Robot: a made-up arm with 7 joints. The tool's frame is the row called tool.
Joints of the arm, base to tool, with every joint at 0 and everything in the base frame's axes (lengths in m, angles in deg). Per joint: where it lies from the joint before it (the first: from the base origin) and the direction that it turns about. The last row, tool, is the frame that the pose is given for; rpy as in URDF.
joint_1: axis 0 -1 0 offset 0.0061 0.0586 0.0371
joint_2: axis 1 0 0 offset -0.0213 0.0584 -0.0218
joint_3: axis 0 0 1 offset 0.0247 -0.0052 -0.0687
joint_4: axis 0 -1 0 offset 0.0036 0.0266 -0.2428
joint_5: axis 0 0 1 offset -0.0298 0.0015 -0.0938
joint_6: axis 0 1 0 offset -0.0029 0.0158 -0.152
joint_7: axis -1 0 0 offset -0.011 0.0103 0.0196
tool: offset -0.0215 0.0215 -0.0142 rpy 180 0 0
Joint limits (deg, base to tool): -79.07..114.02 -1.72..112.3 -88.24..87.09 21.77..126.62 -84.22..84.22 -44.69..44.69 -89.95..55
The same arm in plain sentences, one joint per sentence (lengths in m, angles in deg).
The arm has seven revolute joints in a row. What follows holds with every joint at zero, and every direction is one of the base frame's. The first joint sits 0.0061 m along +x and 0.0586 m along +y and 0.0371 m along +z from the base frame's origin and rotates about -y, from -79.07 to 114.02 deg. The second joint sits 0.0213 m along -x and 0.0584 m along +y and 0.0218 m along -z from the first joint and rotates about +x, from -1.72 to 112.3 deg. The third joint sits 0.0247 m along +x and 0.0052 m along -y and 0.0687 m along -z from the second joint and rotates about +z, from -88.24 to 87.09 deg. The fourth joint sits 0.0036 m along +x and 0.0266 m along +y and 0.2428 m along -z from the third joint and rotates about -y, from 21.77 to 126.62 deg. The fifth joint sits 0.0298 m along -x and 0.0015 m along +y and 0.0938 m along -z from the fourth joint and rotates about +z, from -84.22 to 84.22 deg. The sixth joint sits 0.0029 m along -x and 0.0158 m along +y and 0.152 m along -z from the fifth joint and rotates about +y, from -44.69 to 44.69 deg. The seventh joint sits 0.011 m along -x and 0.0103 m along +y and 0.0196 m along +z from the sixth joint and rotates about -x, from -89.95 to 55 deg. The tool frame, which is the frame that the pose is given for, sits 0.0215 m along -x and 0.0215 m along +y and 0.0142 m along -z from the seventh joint; its axes are the base frame's turned by roll 180, pitch 0 and yaw 0 deg (as in URDF: about the fixed x, then y, then z).
